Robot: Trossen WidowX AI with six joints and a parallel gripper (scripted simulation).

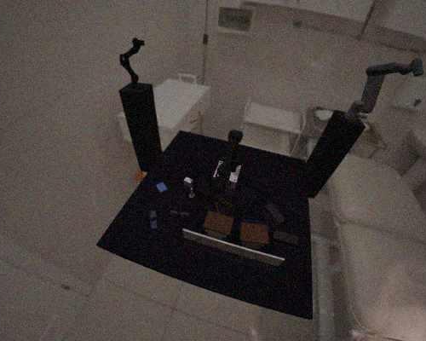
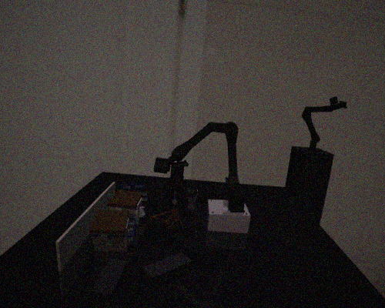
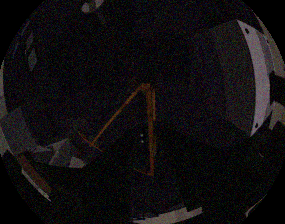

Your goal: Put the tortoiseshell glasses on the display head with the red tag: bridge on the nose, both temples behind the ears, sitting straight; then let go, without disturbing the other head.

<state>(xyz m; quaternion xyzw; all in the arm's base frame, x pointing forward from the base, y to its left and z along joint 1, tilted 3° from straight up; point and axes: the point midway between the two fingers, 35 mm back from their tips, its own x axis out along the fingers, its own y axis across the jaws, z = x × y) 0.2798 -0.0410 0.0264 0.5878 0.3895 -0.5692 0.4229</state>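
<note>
My gripper tip is 26 cm to the left of the small white object, 10 cm past it and 4 cm above it. The rest, counted from my gripper tip: white board: 34 cm ahead, 14 cm to the left, 1 cm below; blue block: 45 cm to the right, 6 cm below, 1 cm behind.
</note>
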